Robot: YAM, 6 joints.
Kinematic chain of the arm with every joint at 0, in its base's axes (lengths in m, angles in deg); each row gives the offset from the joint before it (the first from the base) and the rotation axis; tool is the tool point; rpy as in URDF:
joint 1: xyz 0 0 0.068 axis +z
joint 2: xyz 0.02 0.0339 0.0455 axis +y
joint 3: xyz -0.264 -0.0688 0 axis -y
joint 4: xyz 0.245 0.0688 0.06 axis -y
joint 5: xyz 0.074 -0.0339 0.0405 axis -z
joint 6: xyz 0.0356 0 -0.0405 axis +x
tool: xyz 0 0 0 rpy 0 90 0
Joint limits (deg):
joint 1: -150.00..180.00
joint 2: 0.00..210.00
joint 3: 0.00..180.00
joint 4: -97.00..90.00
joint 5: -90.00..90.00
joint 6: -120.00..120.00
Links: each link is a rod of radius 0.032 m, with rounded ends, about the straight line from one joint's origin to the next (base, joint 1, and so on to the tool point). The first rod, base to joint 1, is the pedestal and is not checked.
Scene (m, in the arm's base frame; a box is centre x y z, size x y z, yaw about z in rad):
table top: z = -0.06
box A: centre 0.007 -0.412 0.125 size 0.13 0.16 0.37 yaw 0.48
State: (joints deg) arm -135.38 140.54 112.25 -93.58 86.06 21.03
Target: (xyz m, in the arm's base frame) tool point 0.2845 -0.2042 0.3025
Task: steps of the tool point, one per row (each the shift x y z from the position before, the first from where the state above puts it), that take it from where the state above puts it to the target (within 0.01 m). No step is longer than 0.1 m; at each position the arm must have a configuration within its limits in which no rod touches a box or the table.
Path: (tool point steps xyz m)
1: 0.0391 0.0182 -0.0005
2: 0.0436 0.0279 -0.0047
3: 0.0462 0.0372 -0.0093
4: 0.0468 0.0456 -0.0140
5: 0.0459 0.0527 -0.0184
6: 0.0431 0.0582 -0.0228
7: 0.0061 -0.0629 0.0220
8: 0.0420 -0.0556 0.0238
9: 0.0710 -0.0317 0.0254
10: 0.0861 0.0046 0.0265
11: 0.0830 0.0453 0.0273
12: 0.0383 -0.0355 0.0448
13: 0.0226 -0.0331 0.0493

